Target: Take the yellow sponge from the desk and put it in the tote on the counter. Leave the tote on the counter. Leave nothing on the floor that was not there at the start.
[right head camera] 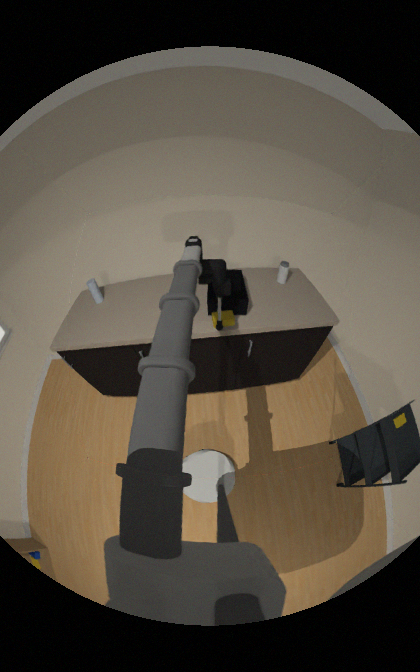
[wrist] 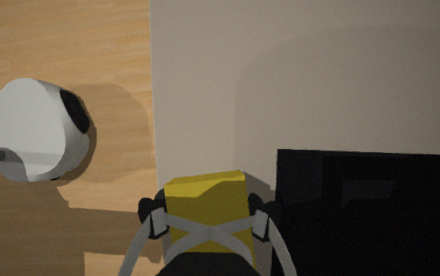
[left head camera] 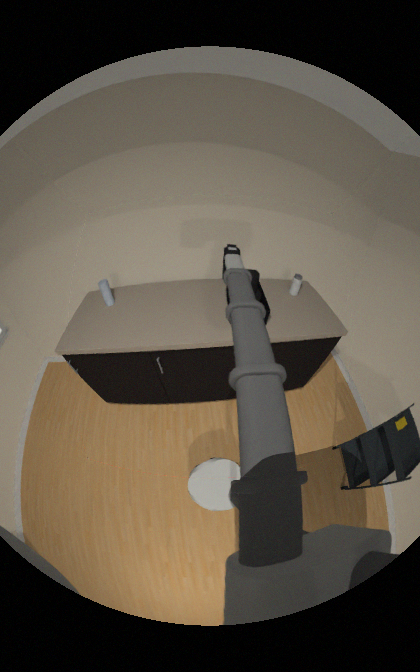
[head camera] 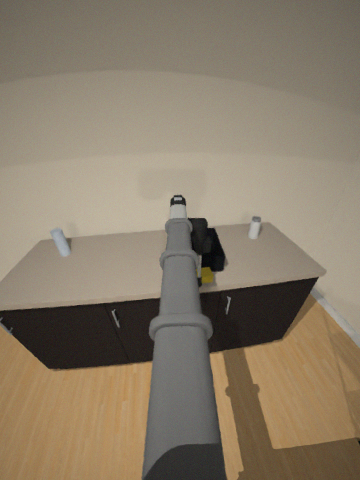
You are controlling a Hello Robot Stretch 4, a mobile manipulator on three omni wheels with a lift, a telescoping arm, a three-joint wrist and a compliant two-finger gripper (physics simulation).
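Places are measured from the robot's base along level axes (x up, y back, z right), in centimetres.
Where they show: gripper, fingertip midpoint: [wrist: 208, 207].
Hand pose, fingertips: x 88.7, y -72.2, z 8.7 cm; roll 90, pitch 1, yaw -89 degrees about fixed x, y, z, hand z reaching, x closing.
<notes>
After its pixels a point has its place.
The yellow sponge [head camera: 206, 275] {x 93.5, y -70.4, z 12.6 cm} [right head camera: 228, 318] [wrist: 207, 192] {x 93.6, y -72.1, z 6.5 cm} is held between the two fingertips of my gripper [wrist: 208, 207] {x 88.7, y -72.2, z 8.7 cm} [right head camera: 220, 321], which is shut on it. The sponge is over the front part of the counter [head camera: 115, 265] {x 88.3, y -85.4, z -36.7 cm} [left head camera: 165, 320] [right head camera: 287, 312] [wrist: 200, 90] {x 88.3, y -71.0, z -2.3 cm}, in front of the tote. The black open tote [head camera: 218, 262] {x 94.4, y -78.6, z 19.9 cm} [left head camera: 266, 315] [right head camera: 243, 307] [wrist: 300, 175] {x 95.2, y -78.7, z 4.9 cm} stands on the counter. In the wrist view it lies just right of the right fingertip. My arm and wrist hide part of the tote in the head views. The gap between sponge and counter is hard to judge.
A light blue cylinder [head camera: 61, 243] {x 97.6, y -95.5, z -71.5 cm} [left head camera: 106, 293] [right head camera: 95, 291] stands at the counter's left, a white bottle [head camera: 255, 228] {x 96.7, y -109.4, z 50.9 cm} [left head camera: 295, 285] [right head camera: 283, 273] at its right. A white round base [left head camera: 212, 485] [right head camera: 207, 475] [wrist: 30, 120] {x 18.7, y -4.3, z -3.8 cm} is on the floor. A dark slatted stand [left head camera: 382, 452] [right head camera: 377, 450] is at the right.
</notes>
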